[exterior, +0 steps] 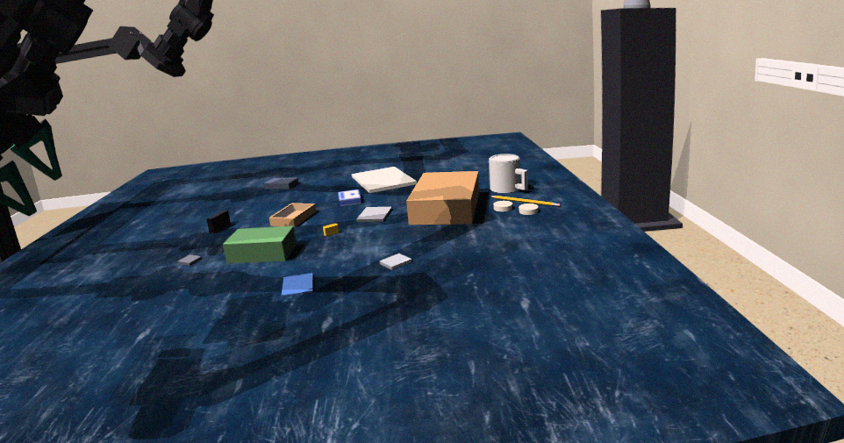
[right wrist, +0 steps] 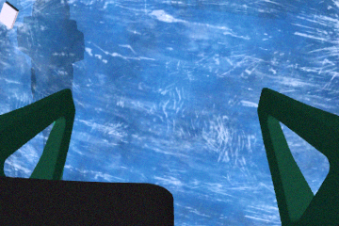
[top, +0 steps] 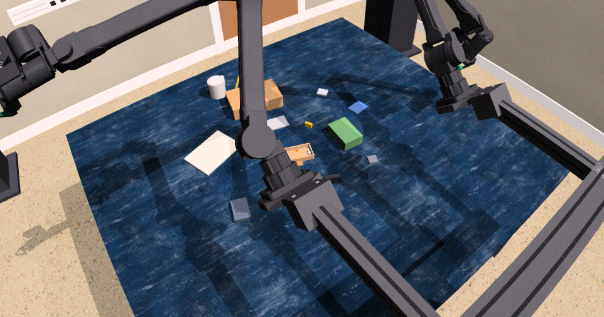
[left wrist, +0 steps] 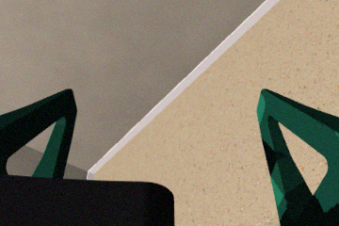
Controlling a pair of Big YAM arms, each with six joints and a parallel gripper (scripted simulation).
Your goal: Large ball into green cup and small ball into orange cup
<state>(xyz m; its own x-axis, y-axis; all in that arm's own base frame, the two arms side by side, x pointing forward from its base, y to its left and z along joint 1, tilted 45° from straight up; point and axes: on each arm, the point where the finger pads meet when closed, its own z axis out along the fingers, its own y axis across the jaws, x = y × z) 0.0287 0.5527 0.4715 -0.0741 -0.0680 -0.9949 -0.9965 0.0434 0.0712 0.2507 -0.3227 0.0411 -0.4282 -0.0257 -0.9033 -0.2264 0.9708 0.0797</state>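
Now: the covered wooden puzzle 18 cm ahead of my right hand, 62 cm to the left of it and 28 cm below it. From my right hand the other things lie so: yellow block 29 cm ahead, 50 cm to the left, 27 cm below; blue tile 27 cm ahead, 24 cm to the left, 28 cm below; green block 16 cm ahead, 41 cm to the left, 26 cm below.
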